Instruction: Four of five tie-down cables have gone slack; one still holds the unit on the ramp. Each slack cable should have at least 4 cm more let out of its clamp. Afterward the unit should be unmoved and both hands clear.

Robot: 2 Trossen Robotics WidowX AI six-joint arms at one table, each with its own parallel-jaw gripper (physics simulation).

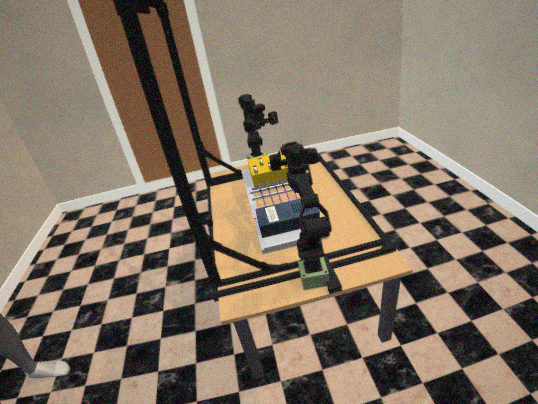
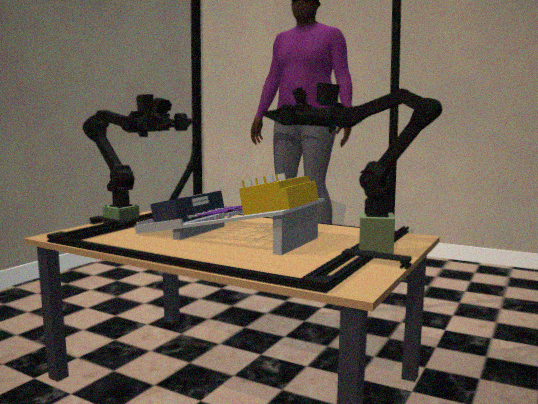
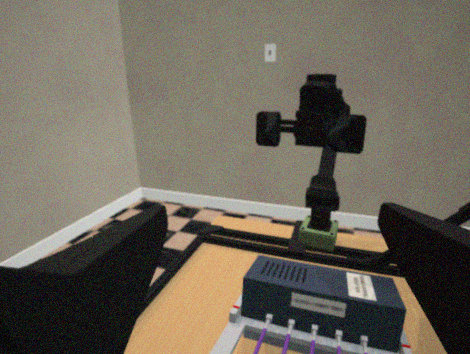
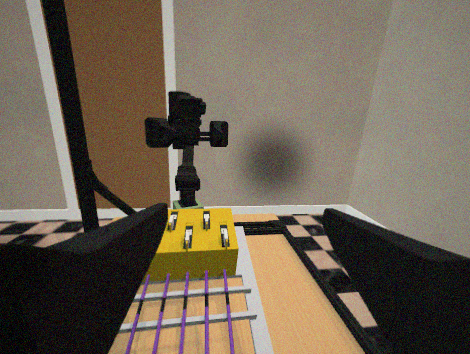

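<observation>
The dark blue unit point(image 1: 280, 218) point(image 2: 187, 206) point(image 3: 325, 300) sits low on the grey ramp point(image 1: 280, 246) point(image 2: 150, 227) point(image 4: 258, 325). The yellow clamp block point(image 1: 270, 177) point(image 2: 262, 199) point(image 4: 200, 259) sits at the high end, with several pale levers on top. Several purple cables point(image 2: 220, 211) point(image 3: 259, 344) point(image 4: 206, 287) run between them over grey crossbars. Which are slack is not clear. My left gripper point(image 2: 267, 115) point(image 3: 273, 214) is open and empty, high above the block. My right gripper point(image 2: 184, 121) point(image 4: 246, 213) is open and empty, high above the unit. My right gripper's left finger hides part of the block.
A black rail frame point(image 2: 175, 262) point(image 4: 320, 290) runs round the wooden table point(image 1: 232, 255) point(image 2: 240, 242). Tall black posts point(image 1: 160, 130) point(image 2: 196, 100) rise beside it. A person in a purple top point(image 2: 310, 60) stands behind the table. Grey supports point(image 2: 295, 232) hold the ramp up.
</observation>
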